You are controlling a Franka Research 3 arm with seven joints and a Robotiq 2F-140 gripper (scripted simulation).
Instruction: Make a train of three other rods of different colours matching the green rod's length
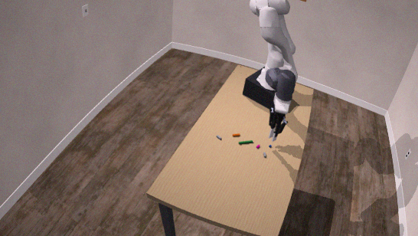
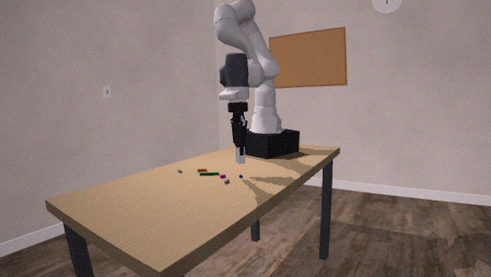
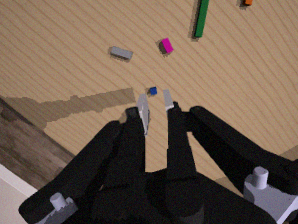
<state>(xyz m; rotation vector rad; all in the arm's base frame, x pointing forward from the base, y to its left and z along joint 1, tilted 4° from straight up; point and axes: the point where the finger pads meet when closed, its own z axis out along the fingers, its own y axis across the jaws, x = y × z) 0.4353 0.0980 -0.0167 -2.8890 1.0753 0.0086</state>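
My gripper is now 9 cm above the blue rod. Round my hand: magenta rod: 9 cm below, 7 cm to the right, 3 cm ahead; green rod: 14 cm to the right, 9 cm below, 2 cm ahead; orange rod: 20 cm to the right, 9 cm below, 1 cm behind.
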